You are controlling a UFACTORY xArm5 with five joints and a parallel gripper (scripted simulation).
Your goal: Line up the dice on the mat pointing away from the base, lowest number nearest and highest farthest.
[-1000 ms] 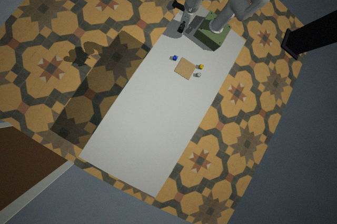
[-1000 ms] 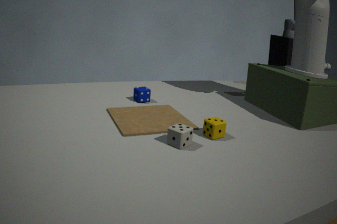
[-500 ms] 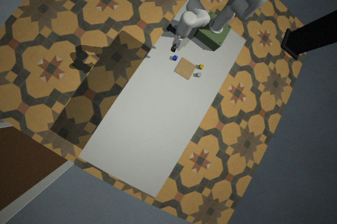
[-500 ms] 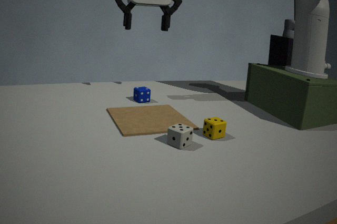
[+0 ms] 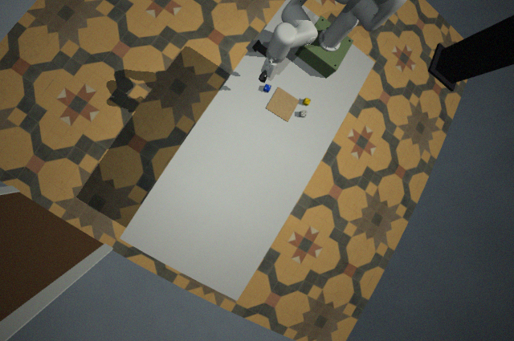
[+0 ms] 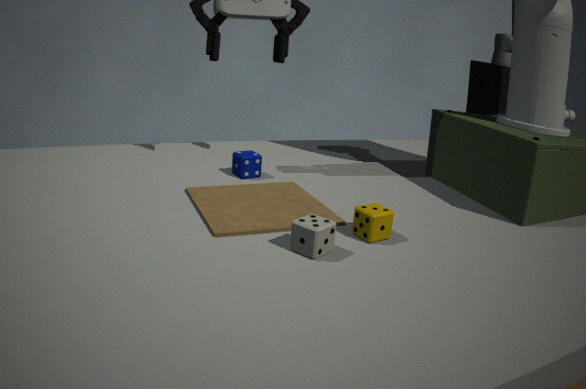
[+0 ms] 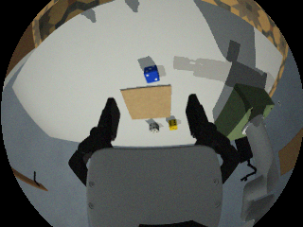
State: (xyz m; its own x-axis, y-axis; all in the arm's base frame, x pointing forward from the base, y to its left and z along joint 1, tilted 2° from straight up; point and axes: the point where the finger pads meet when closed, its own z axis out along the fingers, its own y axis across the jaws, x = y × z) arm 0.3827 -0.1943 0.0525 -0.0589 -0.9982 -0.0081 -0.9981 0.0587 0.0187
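The blue die is 40 mm to the left of my hand and 140 mm below it. The rest, counted from my hand: white die 20 mm ahead, 280 mm to the left, 140 mm below; yellow die 50 mm behind, 260 mm to the left, 140 mm below; tan mat 30 mm ahead, 160 mm to the left, 160 mm below.
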